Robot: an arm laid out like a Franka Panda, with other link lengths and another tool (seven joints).
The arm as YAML. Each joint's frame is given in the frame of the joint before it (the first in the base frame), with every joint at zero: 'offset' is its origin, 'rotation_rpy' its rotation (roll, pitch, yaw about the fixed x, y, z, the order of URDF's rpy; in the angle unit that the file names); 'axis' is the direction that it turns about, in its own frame. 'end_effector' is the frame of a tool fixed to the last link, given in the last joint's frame.
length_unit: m
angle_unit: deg
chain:
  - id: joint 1
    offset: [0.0, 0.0, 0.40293]
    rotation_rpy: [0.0, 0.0, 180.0]
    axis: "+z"
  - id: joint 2
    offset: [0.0, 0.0, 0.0]
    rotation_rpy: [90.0, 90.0, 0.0]
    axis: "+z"
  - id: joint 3
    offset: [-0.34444, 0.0, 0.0]
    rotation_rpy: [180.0, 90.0, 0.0]
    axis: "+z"
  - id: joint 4
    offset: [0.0, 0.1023, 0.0]
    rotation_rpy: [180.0, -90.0, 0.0]
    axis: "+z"
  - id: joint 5
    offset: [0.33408, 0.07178, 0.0]
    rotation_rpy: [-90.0, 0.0, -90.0]
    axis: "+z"
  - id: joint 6
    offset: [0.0, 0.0, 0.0]
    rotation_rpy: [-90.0, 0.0, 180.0]
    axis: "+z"
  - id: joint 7
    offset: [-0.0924, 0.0, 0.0]
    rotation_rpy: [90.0, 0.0, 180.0]
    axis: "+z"
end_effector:
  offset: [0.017, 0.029, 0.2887]
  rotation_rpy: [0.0, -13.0, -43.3]
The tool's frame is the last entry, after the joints.
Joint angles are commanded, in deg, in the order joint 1, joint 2, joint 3, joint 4, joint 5, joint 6, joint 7. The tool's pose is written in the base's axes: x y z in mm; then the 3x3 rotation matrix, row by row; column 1 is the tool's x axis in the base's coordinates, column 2 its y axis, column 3 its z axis. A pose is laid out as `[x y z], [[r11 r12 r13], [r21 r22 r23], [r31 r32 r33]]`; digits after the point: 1 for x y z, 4 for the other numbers.
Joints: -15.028 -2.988 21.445 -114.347 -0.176 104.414 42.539
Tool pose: [472.1 18.9 399.5], [[0.9321 0.1255 -0.3397], [0.1109 -0.9919 -0.0621], [-0.3447 0.0203 -0.9385]]
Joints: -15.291 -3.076 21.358 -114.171 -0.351 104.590 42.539
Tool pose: [474.3 15.5 401.7], [[0.9354 0.1205 -0.3326], [0.1055 -0.9924 -0.0628], [-0.3376 0.0237 -0.9410]]
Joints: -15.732 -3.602 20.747 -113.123 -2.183 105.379 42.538
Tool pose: [485.9 -0.2 415.4], [[0.9498 0.1126 -0.2918], [0.0906 -0.9920 -0.0879], [-0.2994 0.0571 -0.9524]]
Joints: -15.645 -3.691 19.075 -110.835 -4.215 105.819 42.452
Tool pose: [502.1 -21.1 435.0], [[0.9651 0.0955 -0.2438], [0.0699 -0.9913 -0.1116], [-0.2523 0.0907 -0.9634]]
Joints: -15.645 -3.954 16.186 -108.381 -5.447 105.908 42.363
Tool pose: [514.3 -51.3 457.3], [[0.9786 0.0490 -0.2001], [0.0254 -0.9926 -0.1189], [-0.2044 0.1113 -0.9725]]
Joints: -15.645 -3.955 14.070 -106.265 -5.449 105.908 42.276
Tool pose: [522.7 -70.4 473.8], [[0.9858 0.0104 -0.1675], [-0.0083 -0.9938 -0.1106], [-0.1676 0.1105 -0.9796]]
